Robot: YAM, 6 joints.
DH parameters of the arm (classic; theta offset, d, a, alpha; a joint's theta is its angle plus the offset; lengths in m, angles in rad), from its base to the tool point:
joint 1: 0 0.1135 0.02 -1.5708
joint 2: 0 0 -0.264 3.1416
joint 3: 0.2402 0 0.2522 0
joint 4: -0.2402 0 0.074 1.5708
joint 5: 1.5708 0 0 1.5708
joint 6: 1.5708 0.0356 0 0
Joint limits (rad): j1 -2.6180..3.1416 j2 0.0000..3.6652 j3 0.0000..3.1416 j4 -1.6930..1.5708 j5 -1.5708..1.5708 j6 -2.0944..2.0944
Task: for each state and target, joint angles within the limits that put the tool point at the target. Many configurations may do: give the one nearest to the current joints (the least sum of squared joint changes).
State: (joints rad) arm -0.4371 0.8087 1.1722 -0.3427 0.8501 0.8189
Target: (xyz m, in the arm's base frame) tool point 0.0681 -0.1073 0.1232
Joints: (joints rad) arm -0.7898 0.9923 0.2663 -0.5791 0.8685 0.8189
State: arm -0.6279 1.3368 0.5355 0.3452 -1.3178 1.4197
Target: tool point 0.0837 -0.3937 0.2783
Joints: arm -1.4422 1.7813 1.2055 0.4592 -1.1518 1.4197
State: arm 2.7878 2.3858 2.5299 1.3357 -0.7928 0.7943
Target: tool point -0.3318 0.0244 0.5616
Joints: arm 2.9855 2.3677 2.9337 1.5708 -0.8812 0.7943
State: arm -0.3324 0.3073 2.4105 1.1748 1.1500 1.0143
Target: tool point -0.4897 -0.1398 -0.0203
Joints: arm 0.2144 0.0000 3.0872 1.4396 1.1441 1.0143
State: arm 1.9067 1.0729 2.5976 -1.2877 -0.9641 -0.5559
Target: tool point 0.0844 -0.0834 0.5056
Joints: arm 2.5722 0.6817 2.1215 -1.6930 -0.7685 -0.5559
